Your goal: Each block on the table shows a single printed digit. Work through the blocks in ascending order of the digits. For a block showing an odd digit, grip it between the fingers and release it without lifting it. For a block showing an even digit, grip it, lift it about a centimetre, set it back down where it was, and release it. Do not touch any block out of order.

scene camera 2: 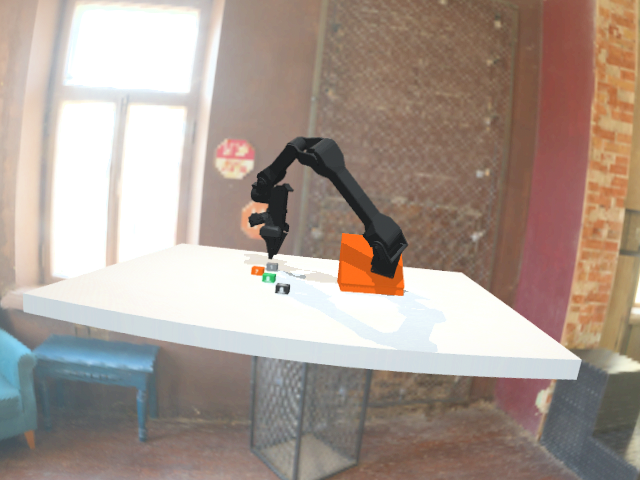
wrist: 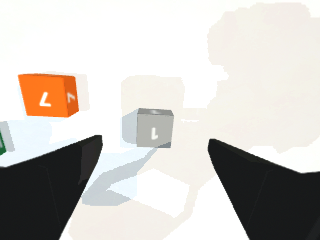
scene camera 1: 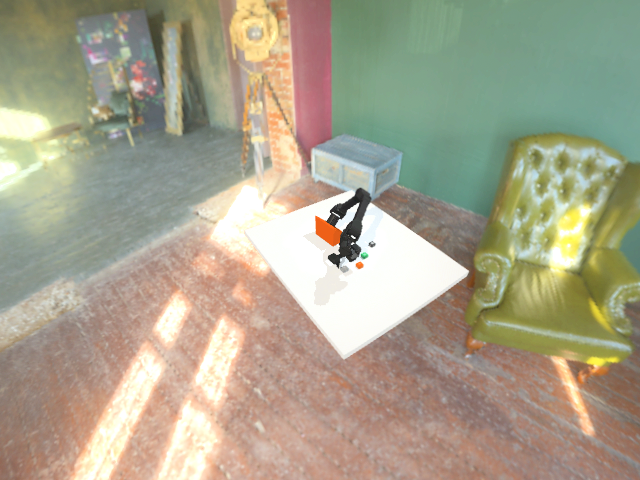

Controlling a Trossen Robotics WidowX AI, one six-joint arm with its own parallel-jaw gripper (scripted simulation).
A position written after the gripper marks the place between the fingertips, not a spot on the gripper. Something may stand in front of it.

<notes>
The gripper (scene camera 2: 272, 256) is open, with nothing in its grasp. Also in view: an orange block (wrist: 49, 95) and a grey block (wrist: 154, 126).
The gripper is seen too in the wrist view (wrist: 156, 142).
</notes>
